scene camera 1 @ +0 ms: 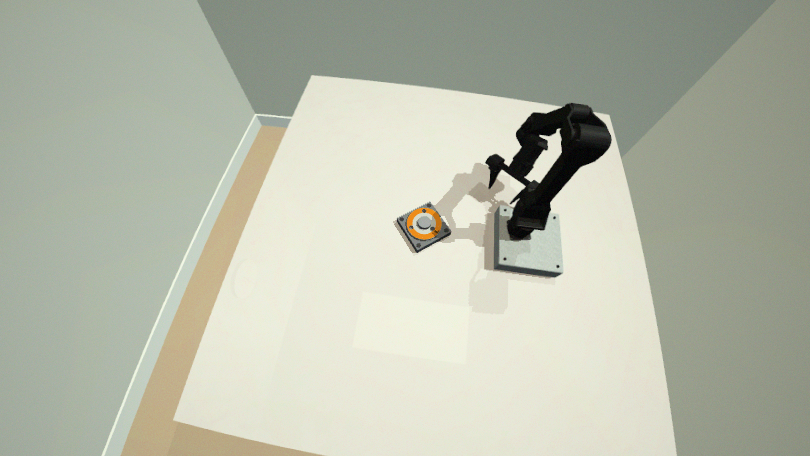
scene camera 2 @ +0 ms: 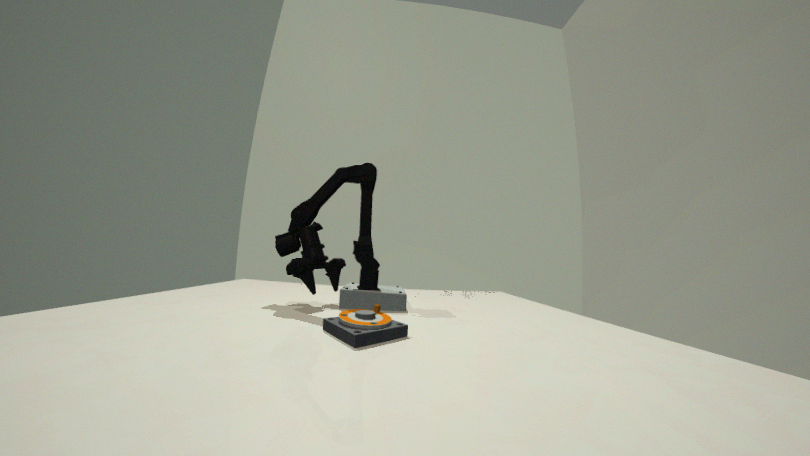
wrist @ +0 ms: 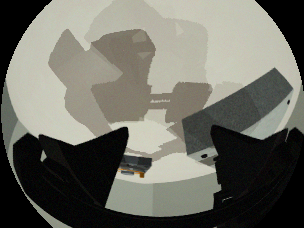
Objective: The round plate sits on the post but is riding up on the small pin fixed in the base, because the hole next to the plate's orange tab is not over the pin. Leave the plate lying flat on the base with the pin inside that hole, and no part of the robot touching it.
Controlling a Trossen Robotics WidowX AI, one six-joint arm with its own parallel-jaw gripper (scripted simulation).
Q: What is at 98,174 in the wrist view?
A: The gripper.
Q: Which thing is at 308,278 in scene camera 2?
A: The gripper.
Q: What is the gripper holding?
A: Nothing.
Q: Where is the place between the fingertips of the gripper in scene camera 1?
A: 499,196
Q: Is the gripper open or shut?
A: Open.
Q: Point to a square base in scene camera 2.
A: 355,337
